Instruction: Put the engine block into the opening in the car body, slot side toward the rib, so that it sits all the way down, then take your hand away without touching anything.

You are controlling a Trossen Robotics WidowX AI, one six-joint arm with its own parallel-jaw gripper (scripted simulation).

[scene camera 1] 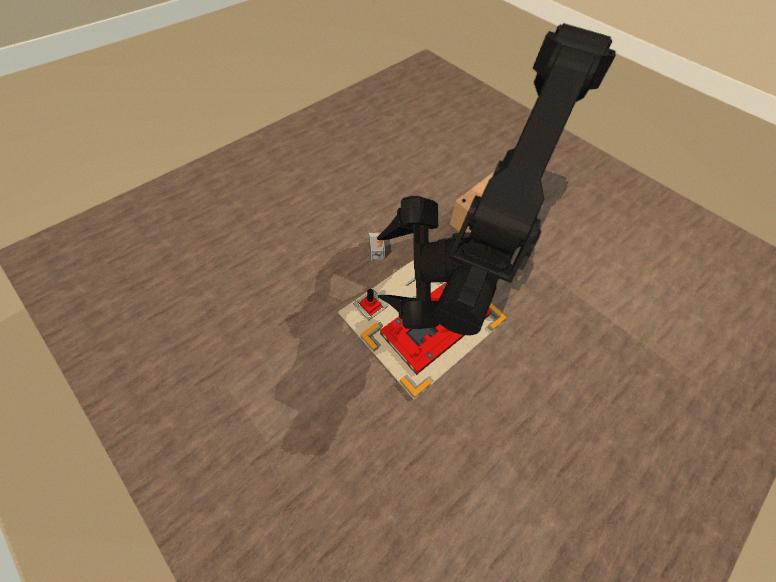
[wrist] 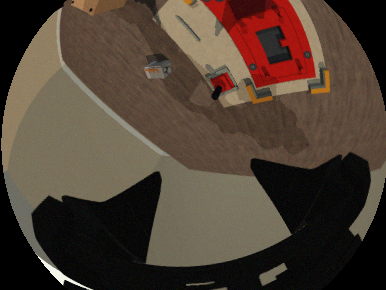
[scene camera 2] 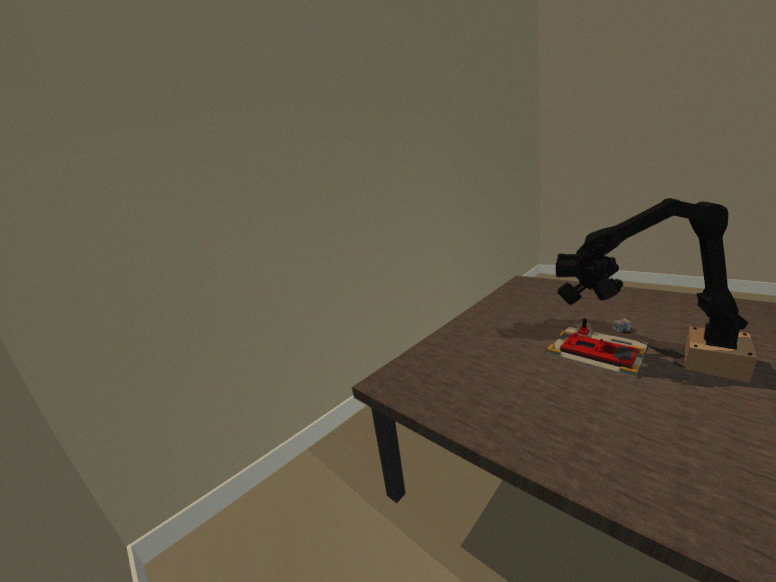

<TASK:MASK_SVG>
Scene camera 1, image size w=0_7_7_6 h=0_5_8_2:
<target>my gripper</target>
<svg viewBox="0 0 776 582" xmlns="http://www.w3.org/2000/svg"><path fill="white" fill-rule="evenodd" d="M409 196L401 200L401 208L397 210L396 217L377 237L377 240L389 240L413 233L416 298L395 295L378 295L378 298L390 304L399 313L399 318L403 319L405 329L434 328L439 325L433 315L438 301L431 301L431 283L448 281L454 270L453 259L449 258L449 255L459 233L454 233L452 238L429 242L428 228L438 228L438 204L433 200L420 196Z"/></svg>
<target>red car body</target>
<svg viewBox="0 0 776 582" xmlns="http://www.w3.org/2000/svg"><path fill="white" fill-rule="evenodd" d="M380 330L382 337L416 375L465 336L451 332L440 324L434 328L405 329L403 319L399 317ZM447 282L431 293L431 301L439 301Z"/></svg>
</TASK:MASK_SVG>
